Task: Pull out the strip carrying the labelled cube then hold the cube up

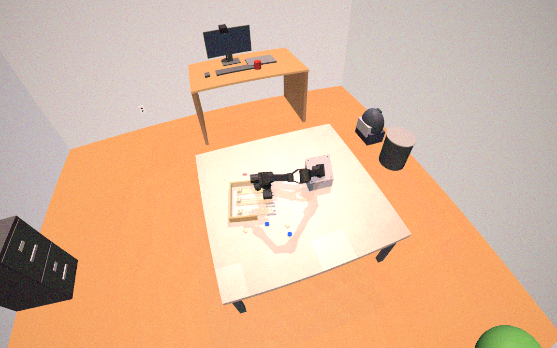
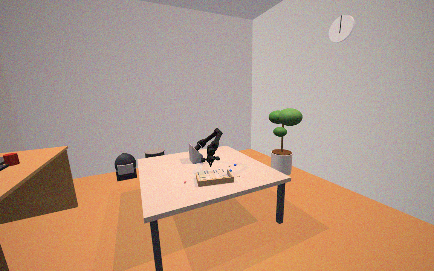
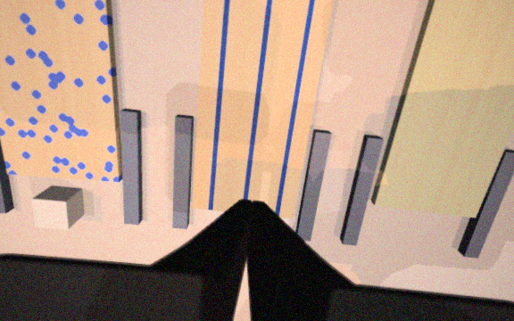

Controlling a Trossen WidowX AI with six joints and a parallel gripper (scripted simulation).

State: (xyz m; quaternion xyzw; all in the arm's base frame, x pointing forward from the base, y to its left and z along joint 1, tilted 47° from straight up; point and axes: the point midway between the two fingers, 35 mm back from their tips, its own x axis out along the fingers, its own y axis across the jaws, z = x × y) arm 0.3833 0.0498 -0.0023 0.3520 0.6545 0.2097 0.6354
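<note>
My gripper tip is 10 cm to the right of the plain pale cube, 5 cm above it and 2 cm past it. The rest, counted from my gripper tip: pink piece (29 cm to the right, 11 cm ahead, 5 cm below); then pale yellow strip (10 cm to the right, 6 cm below, 2 cm ahead).
</note>
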